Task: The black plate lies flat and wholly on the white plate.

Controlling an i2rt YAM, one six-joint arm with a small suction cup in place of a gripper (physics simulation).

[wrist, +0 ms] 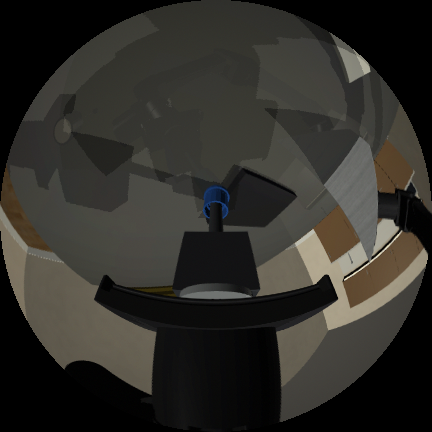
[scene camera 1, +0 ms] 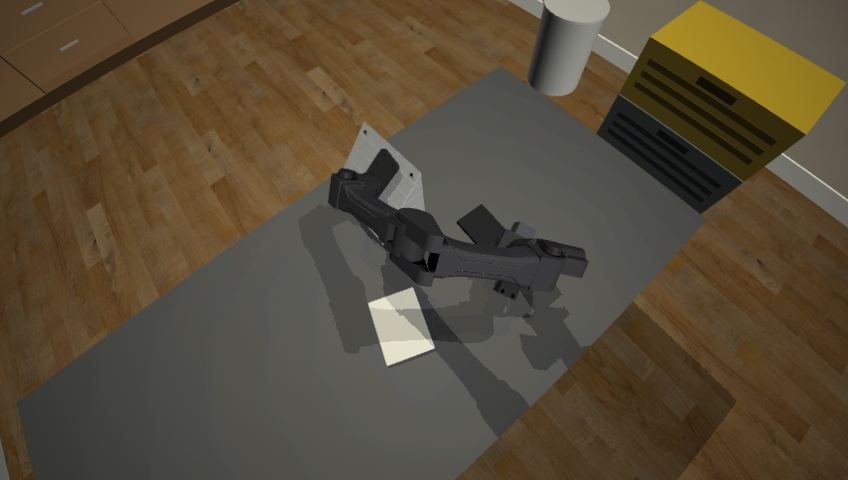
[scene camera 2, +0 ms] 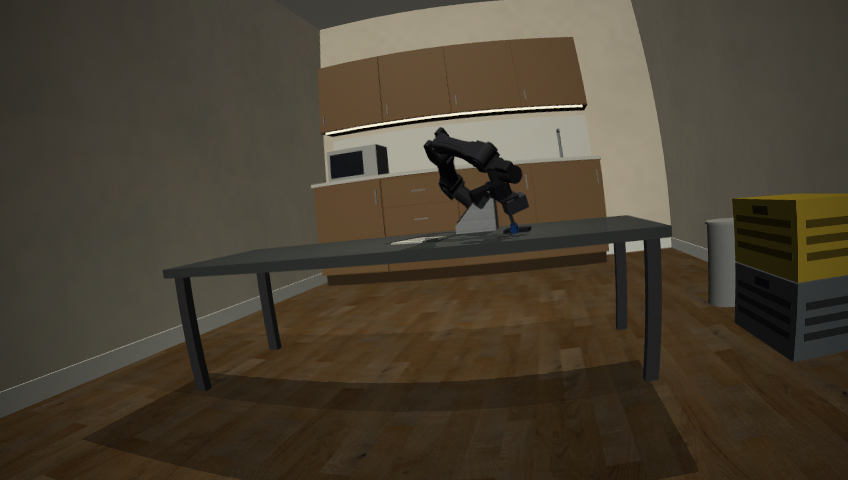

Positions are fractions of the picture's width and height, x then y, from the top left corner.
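Labels:
A black plate (wrist: 0.59, 0.46) and the suction cup (wrist: 0.50, 0.45) have their marked spots 0.07 m apart. The suction cup is 0.14 m from the lens, while the plate is 0.19 m from the lens.

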